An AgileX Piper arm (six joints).
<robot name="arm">
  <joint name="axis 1" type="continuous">
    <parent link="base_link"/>
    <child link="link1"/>
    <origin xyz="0 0 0.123"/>
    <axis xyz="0 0 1"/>
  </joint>
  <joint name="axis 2" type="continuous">
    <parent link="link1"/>
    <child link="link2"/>
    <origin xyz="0 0 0"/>
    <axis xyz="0 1 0"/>
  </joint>
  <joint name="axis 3" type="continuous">
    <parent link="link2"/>
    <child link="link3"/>
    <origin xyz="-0.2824 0 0.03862"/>
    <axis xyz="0 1 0"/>
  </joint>
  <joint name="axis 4" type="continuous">
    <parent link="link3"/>
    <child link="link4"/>
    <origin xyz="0.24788 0 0.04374"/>
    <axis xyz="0.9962 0 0.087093"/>
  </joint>
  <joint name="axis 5" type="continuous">
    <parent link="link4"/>
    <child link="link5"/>
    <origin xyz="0 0 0"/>
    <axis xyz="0 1 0"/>
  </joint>
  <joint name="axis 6" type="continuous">
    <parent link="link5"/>
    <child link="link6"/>
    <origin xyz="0.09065 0 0.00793"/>
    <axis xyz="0.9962 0 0.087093"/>
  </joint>
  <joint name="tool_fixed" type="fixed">
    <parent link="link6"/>
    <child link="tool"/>
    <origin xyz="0 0 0" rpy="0 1.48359 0"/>
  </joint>
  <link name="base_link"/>
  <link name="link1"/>
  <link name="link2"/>
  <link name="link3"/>
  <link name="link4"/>
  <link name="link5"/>
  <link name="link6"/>
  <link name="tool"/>
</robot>
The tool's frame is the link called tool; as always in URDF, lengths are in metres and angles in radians. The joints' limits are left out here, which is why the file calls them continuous.
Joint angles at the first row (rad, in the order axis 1, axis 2, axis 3, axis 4, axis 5, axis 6):
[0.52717, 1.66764, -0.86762, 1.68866, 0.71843, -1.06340]
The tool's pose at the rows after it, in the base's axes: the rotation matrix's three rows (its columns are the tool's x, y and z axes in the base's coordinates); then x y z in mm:
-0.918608 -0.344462 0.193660; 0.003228 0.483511 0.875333; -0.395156 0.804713 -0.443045; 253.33 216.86 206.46
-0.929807 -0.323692 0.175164; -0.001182 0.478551 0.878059; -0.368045 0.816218 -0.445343; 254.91 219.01 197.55
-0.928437 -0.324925 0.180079; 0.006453 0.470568 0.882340; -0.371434 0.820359 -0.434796; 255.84 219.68 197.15
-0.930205 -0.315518 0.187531; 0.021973 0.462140 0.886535; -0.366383 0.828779 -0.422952; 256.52 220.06 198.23
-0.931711 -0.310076 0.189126; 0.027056 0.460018 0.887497; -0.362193 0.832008 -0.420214; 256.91 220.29 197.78
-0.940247 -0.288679 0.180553; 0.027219 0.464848 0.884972; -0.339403 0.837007 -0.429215; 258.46 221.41 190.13
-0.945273 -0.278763 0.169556; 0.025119 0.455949 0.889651; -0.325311 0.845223 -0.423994; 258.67 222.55 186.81
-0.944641 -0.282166 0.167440; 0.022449 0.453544 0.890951; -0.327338 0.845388 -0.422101; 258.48 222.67 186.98
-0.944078 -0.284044 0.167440; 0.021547 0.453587 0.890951; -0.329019 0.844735 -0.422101; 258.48 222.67 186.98
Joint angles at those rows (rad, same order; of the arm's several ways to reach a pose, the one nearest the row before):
[0.52717, 1.69057, -0.86765, 1.69072, 0.72593, -1.06411]
[0.52718, 1.72223, -0.86762, 1.70605, 0.74355, -1.07296]
[0.52718, 1.72713, -0.86760, 1.72859, 0.74831, -1.09240]
[0.52717, 1.72713, -0.86761, 1.74950, 0.75145, -1.09574]
[0.52717, 1.72965, -0.86760, 1.75684, 0.75276, -1.09650]
[0.52715, 1.75417, -0.86763, 1.76390, 0.75703, -1.09648]
[0.52718, 1.76768, -0.86761, 1.77284, 0.77226, -1.09979]
[0.52718, 1.76769, -0.86762, 1.77284, 0.77538, -1.10290]
[0.52718, 1.76769, -0.86762, 1.77284, 0.77538, -1.10489]

